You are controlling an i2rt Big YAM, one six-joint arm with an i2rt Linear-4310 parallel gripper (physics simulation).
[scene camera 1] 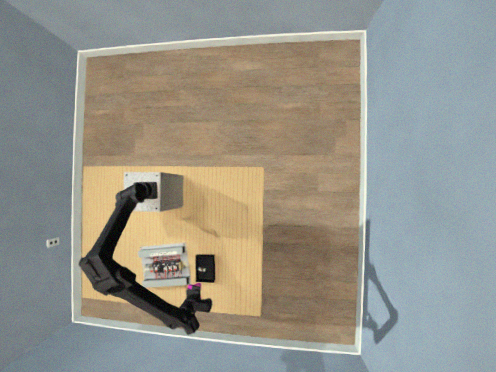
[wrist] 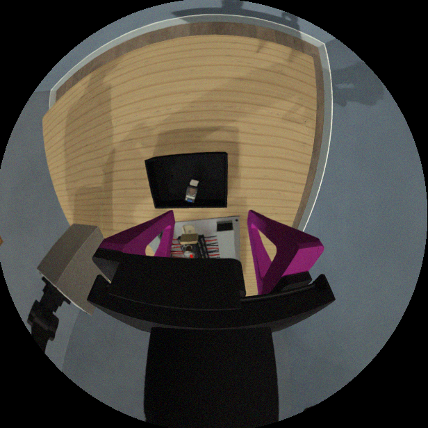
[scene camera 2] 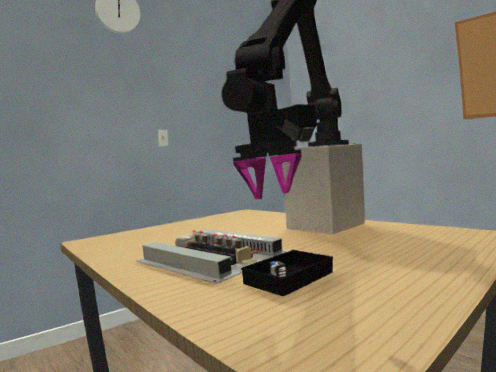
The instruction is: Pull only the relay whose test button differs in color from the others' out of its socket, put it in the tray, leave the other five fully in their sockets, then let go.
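The relay with the blue test button lies on its side inside the black tray. Several relays with red test buttons stand in a row of sockets between the grey wiring ducts; how fully each is seated is too small to tell. In the wrist view one red-button relay shows, the rest hidden behind the gripper body. My gripper is open and empty, high above the table, with its magenta fingers apart.
Two grey wiring ducts flank the relay row on a grey panel, close beside the tray. The arm's grey pedestal stands at the back of the wooden table.
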